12 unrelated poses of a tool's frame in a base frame.
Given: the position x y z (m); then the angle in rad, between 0 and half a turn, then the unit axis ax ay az.
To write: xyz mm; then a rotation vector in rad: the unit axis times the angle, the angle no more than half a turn. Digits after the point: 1 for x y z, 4 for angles.
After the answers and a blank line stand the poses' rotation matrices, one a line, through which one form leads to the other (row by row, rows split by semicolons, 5 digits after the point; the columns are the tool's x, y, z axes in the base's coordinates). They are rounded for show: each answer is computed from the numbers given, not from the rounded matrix.
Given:
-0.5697 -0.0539 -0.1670 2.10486 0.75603 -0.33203 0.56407
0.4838 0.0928 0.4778 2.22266 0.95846 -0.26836 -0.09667
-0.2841 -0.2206 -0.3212 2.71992 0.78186 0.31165 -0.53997
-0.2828 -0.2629 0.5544 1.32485 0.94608 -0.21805 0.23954
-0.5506 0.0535 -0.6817 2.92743 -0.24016 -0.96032 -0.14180
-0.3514 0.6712 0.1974 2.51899 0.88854 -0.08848 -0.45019
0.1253 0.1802 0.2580 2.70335 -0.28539 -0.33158 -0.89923
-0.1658 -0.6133 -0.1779 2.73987 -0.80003 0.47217 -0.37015
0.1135 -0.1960 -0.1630 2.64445 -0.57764 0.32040 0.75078
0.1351 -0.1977 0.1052 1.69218 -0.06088 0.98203 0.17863
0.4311 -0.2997 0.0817 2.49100 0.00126 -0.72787 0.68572
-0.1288 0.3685 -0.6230 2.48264 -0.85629 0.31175 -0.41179
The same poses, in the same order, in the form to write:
-569.7 -53.9 -167.0 1.5913 -0.6989 1.1873
483.8 92.8 477.8 2.1303 -0.5965 -0.2149
-284.1 -220.6 -321.2 2.1266 0.8477 -1.4687
-282.8 -262.9 554.4 1.2534 -0.2889 0.3174
-550.6 53.5 -681.7 -0.7031 -2.8113 -0.4151
-351.4 671.2 197.4 2.2382 -0.2229 -1.1340
125.3 180.2 258.0 -0.7715 -0.8964 -2.4309
-165.8 -613.3 -177.9 -2.1920 1.2937 -1.0142
113.5 -196.0 -163.0 -1.5275 0.8473 1.9854
135.1 -197.7 105.2 -0.1030 1.6618 0.3023
431.1 -299.7 81.7 0.0031 -1.8131 1.7081
-128.8 368.5 -623.0 -2.1259 0.7740 -1.0223

0.35350 -0.86433 0.35774; 0.10672 -0.34267 -0.93337; 0.92933 0.36813 -0.02890
0.86928 -0.33640 -0.36220; -0.49010 -0.49096 -0.72025; 0.06447 0.80361 -0.59165
0.25666 0.68699 -0.67983; 0.24499 -0.72666 -0.64183; -0.93494 -0.00182 -0.35481
0.92062 -0.38840 -0.04004; 0.07627 0.27944 -0.95713; 0.38294 0.87810 0.28688
-0.86312 0.48613 -0.13676; 0.42586 0.84621 0.32028; 0.27143 0.21820 -0.93740
0.61850 0.12004 -0.77656; -0.40501 -0.79818 -0.44596; -0.67337 0.59034 -0.44505
-0.75030 0.56190 0.34830; -0.20127 -0.69600 0.68926; 0.62971 0.44705 0.63530
0.30875 -0.58069 0.75331; -0.87015 -0.49225 -0.02282; 0.38406 -0.64845 -0.65728
-0.25200 -0.70581 -0.66206; 0.01031 -0.68606 0.72747; -0.96767 0.17650 0.18016
-0.11693 -0.24434 0.96261; 0.11029 0.96007 0.25709; -0.98700 0.13623 -0.08531
-0.79572 -0.41696 -0.43929; 0.41366 0.15563 -0.89703; 0.44239 -0.89550 0.04864
0.52233 -0.22588 0.82229; -0.73015 -0.61660 0.29442; 0.44052 -0.75417 -0.48699

